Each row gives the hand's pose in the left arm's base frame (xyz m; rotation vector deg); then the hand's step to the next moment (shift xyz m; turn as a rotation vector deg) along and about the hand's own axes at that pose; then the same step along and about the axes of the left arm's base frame.
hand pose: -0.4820 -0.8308 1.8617 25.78 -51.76 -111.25
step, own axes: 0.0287 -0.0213 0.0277 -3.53 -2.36 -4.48
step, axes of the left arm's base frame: -0.0446 -0.0066 0.0039 3.22 1.92 -4.91
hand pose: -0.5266 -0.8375 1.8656 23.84 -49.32 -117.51
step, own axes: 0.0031 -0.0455 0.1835 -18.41 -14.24 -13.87
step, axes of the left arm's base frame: -0.1322 0.0934 0.0978 10.27 14.80 -20.24
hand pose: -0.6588 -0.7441 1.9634 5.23 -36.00 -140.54
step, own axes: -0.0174 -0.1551 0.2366 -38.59 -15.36 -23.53
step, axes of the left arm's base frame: -0.1175 0.2184 0.1372 28.17 23.05 -30.88
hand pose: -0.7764 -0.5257 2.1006 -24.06 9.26 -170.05
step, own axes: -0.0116 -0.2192 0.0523 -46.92 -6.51 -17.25
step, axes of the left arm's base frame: -0.0011 0.2130 0.0743 38.96 15.07 -28.23
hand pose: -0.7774 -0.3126 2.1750 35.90 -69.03 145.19
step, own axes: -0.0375 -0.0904 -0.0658 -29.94 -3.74 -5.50
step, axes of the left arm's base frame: 0.0523 0.1056 0.0052 26.16 5.04 -15.19
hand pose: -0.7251 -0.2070 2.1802 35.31 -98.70 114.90
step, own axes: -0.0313 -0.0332 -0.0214 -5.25 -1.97 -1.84
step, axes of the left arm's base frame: 0.0435 0.0249 0.0055 5.30 1.94 -1.73
